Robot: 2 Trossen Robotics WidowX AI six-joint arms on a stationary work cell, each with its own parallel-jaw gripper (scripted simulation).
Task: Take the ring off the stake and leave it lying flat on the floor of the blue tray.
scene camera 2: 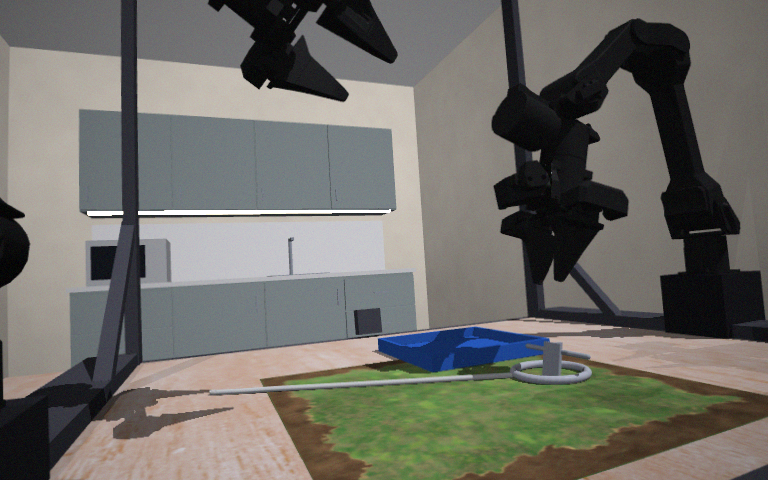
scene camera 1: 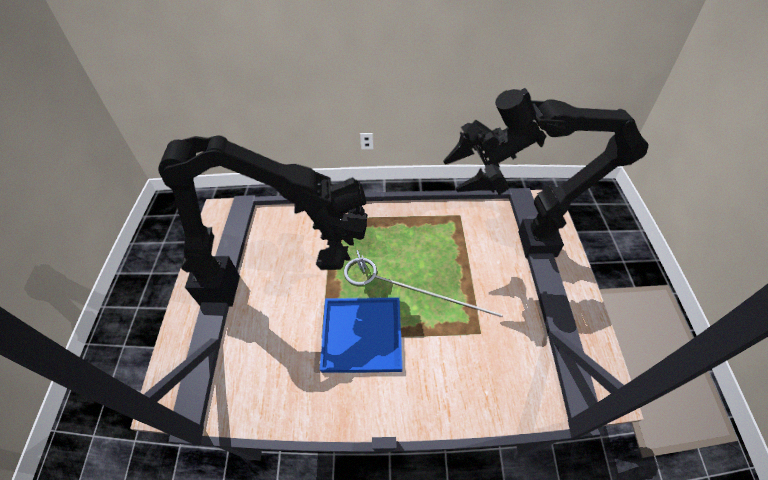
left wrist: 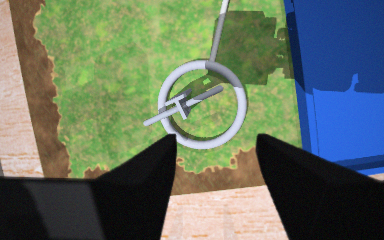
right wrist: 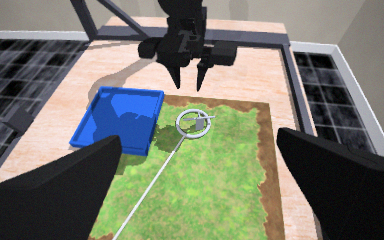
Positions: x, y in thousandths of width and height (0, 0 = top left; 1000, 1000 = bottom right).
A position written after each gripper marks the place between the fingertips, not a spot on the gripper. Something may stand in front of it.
left gripper: scene camera 2 713, 589; scene camera 1 456, 526; left wrist 564, 590; right wrist 491, 373
right gripper: scene camera 2 480, 168; scene camera 1 587, 368; right wrist 520, 577; not seen in the left wrist view (out of frame)
blue tray: scene camera 2 567, 732; scene camera 1 469, 699; left wrist 879, 194; right wrist 335, 469
